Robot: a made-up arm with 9 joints.
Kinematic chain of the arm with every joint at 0, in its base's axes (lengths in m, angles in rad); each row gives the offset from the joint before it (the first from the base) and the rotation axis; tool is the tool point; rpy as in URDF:
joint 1: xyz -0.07 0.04 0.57 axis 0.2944 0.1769 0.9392
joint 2: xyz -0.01 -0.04 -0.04 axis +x
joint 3: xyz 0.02 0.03 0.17 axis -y
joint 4: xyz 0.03 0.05 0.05 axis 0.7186 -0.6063 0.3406
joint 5: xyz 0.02 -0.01 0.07 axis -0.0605 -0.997 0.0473
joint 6: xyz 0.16 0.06 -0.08 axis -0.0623 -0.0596 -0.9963
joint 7: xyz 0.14 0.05 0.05 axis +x
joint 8: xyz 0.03 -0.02 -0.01 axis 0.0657 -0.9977 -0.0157
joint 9: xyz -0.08 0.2 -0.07 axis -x
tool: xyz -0.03 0 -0.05 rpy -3.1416 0 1.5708
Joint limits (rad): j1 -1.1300..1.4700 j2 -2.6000..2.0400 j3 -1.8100..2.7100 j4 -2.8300..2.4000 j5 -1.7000..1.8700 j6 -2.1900..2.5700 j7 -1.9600..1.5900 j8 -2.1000..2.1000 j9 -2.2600..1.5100
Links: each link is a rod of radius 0.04 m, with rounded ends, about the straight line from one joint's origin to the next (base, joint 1, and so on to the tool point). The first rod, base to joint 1, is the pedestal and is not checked.
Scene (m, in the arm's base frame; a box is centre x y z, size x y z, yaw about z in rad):
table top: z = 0
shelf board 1: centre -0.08 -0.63 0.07 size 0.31 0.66 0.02 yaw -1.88
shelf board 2: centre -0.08 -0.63 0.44 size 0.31 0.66 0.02 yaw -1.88
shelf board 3: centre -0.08 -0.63 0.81 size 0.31 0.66 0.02 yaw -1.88
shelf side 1: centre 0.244 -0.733 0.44 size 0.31 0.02 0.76 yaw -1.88
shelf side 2: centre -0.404 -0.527 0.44 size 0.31 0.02 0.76 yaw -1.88
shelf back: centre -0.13 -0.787 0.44 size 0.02 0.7 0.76 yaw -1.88
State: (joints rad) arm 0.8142 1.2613 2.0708 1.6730 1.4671 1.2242 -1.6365 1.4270 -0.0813
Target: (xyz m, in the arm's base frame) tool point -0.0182 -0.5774 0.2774
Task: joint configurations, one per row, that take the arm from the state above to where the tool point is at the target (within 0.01 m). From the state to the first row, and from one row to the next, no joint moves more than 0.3 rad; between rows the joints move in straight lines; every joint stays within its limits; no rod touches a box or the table.
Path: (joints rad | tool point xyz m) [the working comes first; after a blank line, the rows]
Joints at the target: 0.7576 1.3763 1.4750 1.3888 0.9804 0.8678 -1.2428 1.7640 -0.2246
Straight joint move there: clear.

1: 0.7859 1.3188 1.7729 1.5309 1.2238 1.0460 -1.4397 1.5955 -0.1529 | -0.0344 -0.4559 0.2519
2: 0.7576 1.3763 1.4750 1.3888 0.9804 0.8678 -1.2428 1.7640 -0.2246 | -0.0182 -0.5774 0.2774

